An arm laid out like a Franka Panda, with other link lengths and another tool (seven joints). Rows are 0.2 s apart.
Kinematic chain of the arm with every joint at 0, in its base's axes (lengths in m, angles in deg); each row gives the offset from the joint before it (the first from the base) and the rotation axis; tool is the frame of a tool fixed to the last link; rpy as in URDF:
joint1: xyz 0 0 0.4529 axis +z
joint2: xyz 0 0 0 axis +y
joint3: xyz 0 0 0.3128 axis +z
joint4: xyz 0.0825 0 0 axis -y
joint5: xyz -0.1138 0 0.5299 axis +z
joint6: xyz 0 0 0 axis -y
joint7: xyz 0.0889 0 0 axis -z
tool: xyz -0.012 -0.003 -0.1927 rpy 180 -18.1 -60.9
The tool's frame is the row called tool.
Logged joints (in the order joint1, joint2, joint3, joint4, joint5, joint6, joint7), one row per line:
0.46, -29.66, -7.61, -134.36, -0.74, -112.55, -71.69
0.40, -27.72, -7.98, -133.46, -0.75, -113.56, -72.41
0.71, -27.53, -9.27, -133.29, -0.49, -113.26, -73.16
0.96, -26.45, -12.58, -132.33, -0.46, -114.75, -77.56
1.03, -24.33, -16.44, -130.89, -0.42, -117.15, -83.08
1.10, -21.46, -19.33, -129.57, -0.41, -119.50, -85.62
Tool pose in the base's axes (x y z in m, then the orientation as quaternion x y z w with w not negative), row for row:
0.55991, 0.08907, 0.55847, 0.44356, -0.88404, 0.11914, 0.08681
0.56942, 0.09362, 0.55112, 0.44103, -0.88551, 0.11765, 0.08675
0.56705, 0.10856, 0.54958, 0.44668, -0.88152, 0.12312, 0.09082
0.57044, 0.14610, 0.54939, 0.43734, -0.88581, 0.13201, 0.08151
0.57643, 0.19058, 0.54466, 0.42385, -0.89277, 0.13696, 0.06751
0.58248, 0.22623, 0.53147, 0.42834, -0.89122, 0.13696, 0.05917
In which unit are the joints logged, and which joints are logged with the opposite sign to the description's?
The joints are logged in degrees. Opposite sign: joint3, joint5, joint6, joint7.
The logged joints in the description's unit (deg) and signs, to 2 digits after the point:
0.46, -29.66, 7.61, -134.36, 0.74, 112.55, 71.69
0.40, -27.72, 7.98, -133.46, 0.75, 113.56, 72.41
0.71, -27.53, 9.27, -133.29, 0.49, 113.26, 73.16
0.96, -26.45, 12.58, -132.33, 0.46, 114.75, 77.56
1.03, -24.33, 16.44, -130.89, 0.42, 117.15, 83.08
1.10, -21.46, 19.33, -129.57, 0.41, 119.50, 85.62

